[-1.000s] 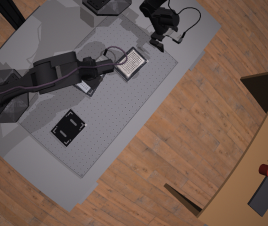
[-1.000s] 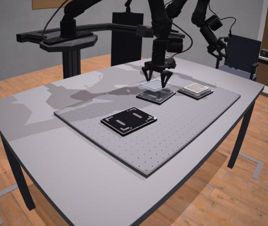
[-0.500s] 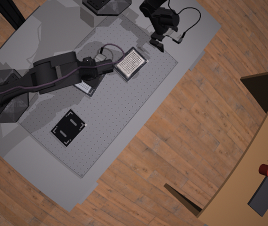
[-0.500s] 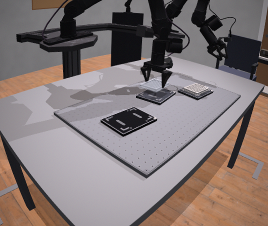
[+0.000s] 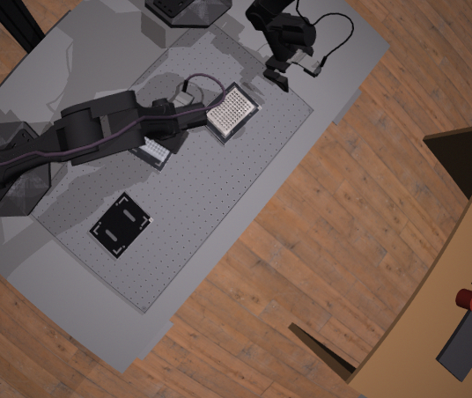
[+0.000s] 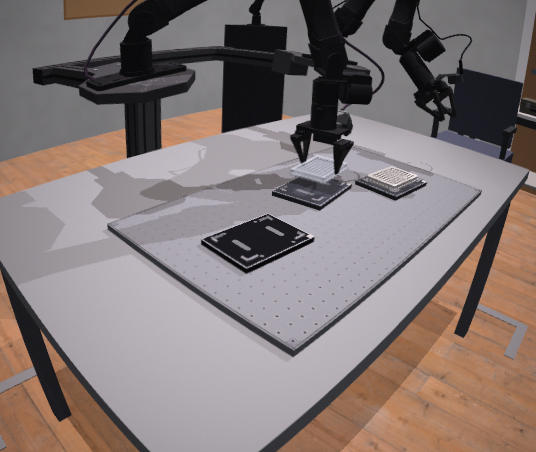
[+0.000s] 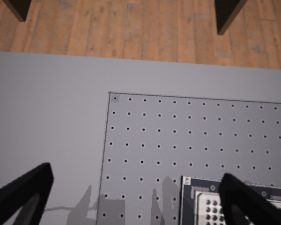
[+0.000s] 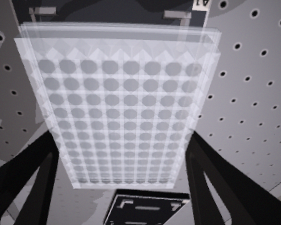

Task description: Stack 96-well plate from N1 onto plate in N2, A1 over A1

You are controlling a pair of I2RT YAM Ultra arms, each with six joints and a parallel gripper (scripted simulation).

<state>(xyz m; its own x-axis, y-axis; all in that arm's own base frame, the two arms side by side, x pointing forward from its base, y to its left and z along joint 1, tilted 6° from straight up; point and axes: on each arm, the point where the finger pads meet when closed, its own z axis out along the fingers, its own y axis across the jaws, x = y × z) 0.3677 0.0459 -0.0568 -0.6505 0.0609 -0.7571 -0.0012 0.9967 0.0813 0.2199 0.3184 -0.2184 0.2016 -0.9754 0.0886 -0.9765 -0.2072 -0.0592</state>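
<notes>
Now: right hand 8 cm to the right of the A1 label, 5 cm above it and 3 cm short of it. The rest, counted from my right hand: clear 96-well plate (1 cm below); then black nest (27 cm to the right, 8 cm ahead, 6 cm below).
Now: the clear 96-well plate 34 cm to the right of my left hand, 15 cm behind it and 13 cm below it. From my left hand the other things lie so: A1 label: 27 cm to the right, 17 cm below, 12 cm behind; black nest: 61 cm to the right, 18 cm below, 7 cm behind.
</notes>
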